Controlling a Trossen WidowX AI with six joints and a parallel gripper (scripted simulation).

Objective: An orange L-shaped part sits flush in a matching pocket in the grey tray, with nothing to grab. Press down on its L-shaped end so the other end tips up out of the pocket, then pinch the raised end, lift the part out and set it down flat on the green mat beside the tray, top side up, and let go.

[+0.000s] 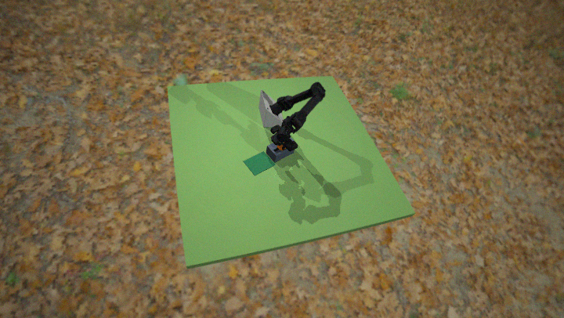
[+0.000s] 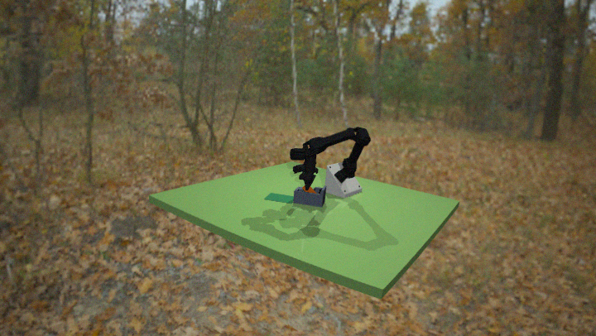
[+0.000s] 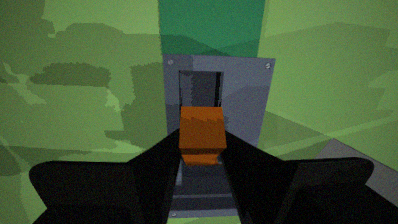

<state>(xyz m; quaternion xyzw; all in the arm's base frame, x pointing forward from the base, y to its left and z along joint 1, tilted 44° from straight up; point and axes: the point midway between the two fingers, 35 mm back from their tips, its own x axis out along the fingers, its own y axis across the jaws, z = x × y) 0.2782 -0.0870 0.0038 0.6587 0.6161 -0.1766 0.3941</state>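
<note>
Now: the small dark green mat 2 cm ahead of my gripper tip, 14 cm to the right of it and 9 cm below it. The rest, counted from my gripper tip: orange L-shaped part: 2 cm behind, 3 cm to the left, 3 cm below.
</note>
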